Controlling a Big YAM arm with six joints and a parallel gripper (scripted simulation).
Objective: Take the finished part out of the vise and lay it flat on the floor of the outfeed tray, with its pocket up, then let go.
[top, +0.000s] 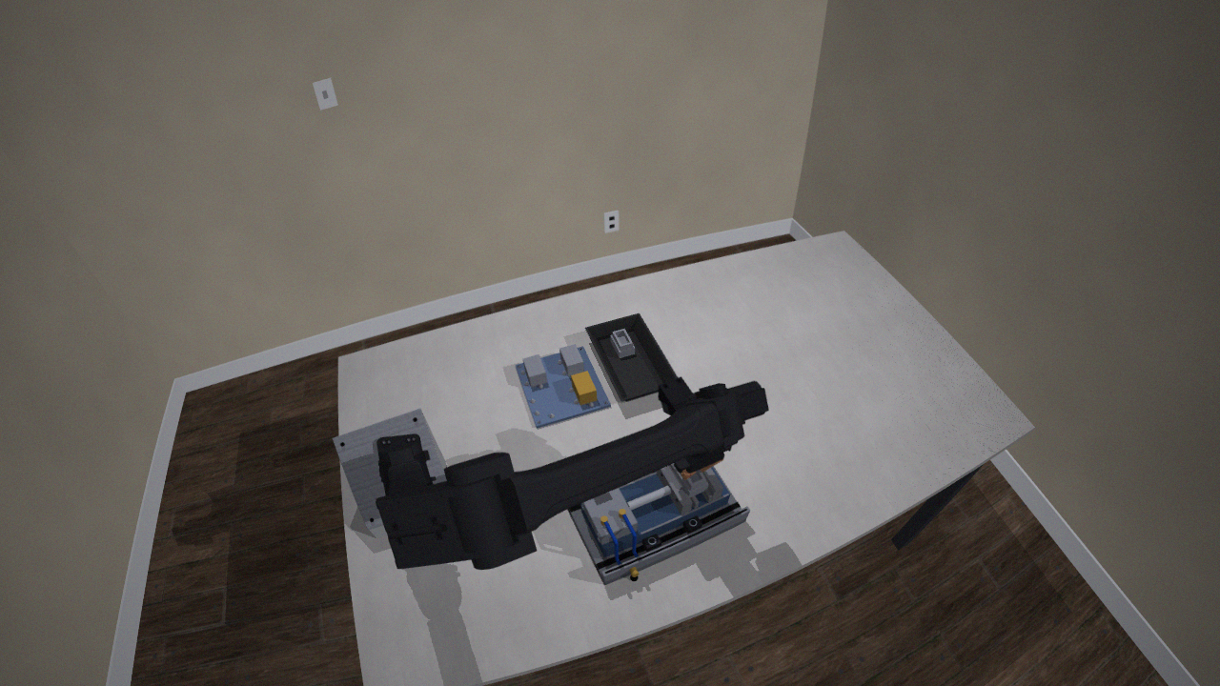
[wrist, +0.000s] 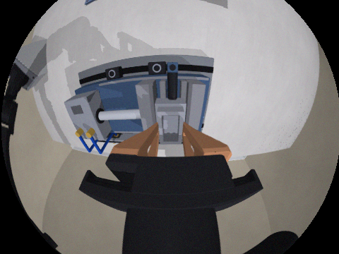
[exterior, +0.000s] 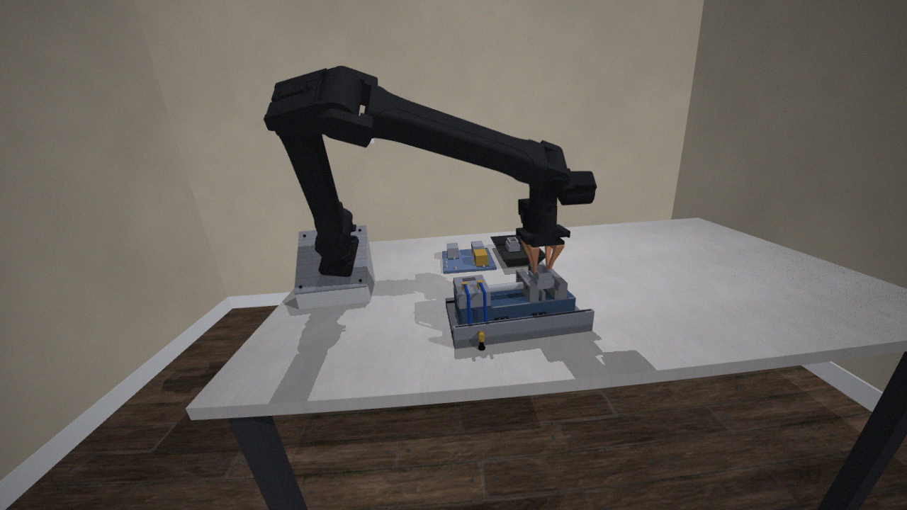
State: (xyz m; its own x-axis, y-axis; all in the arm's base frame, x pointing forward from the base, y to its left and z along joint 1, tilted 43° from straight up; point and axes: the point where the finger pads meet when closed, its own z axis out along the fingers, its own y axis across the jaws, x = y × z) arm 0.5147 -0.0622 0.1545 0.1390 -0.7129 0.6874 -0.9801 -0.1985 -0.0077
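Now: hand 12 cm past the yellow block, 32 cm to the right of it and 9 cm above it. Also, from my hand: blue fixture plate (17 cm behind, 36 cm to the left, 11 cm below).
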